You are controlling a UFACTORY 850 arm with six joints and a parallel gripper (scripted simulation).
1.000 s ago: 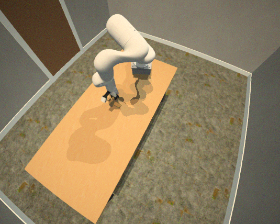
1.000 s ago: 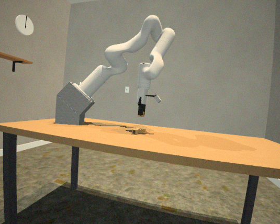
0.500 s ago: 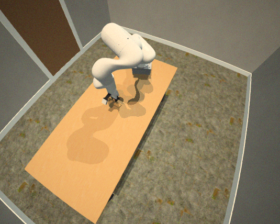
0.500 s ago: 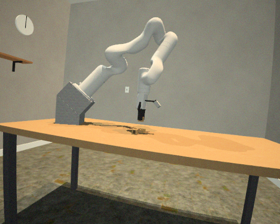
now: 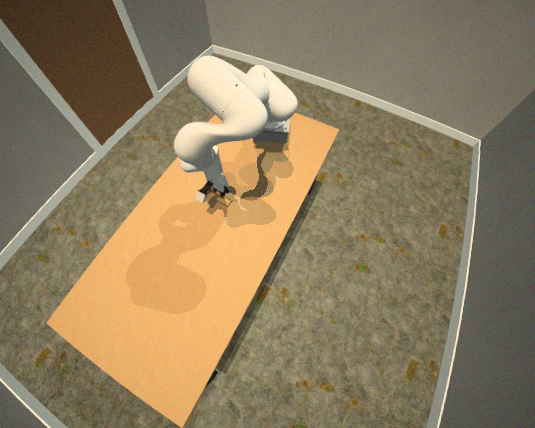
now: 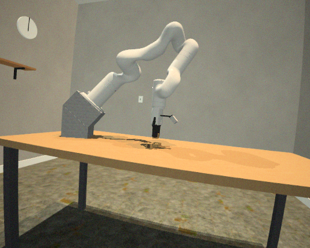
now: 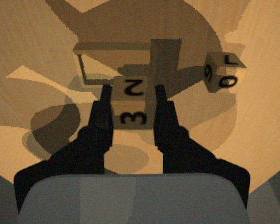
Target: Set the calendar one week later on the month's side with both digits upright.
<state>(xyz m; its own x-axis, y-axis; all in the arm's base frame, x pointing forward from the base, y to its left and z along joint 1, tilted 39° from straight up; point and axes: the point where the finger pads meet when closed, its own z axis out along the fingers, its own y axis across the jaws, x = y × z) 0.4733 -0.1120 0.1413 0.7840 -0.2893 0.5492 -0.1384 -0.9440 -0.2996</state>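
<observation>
Now: hand 70 mm above the wooden calendar tray and 20 mm to the right of it.
</observation>
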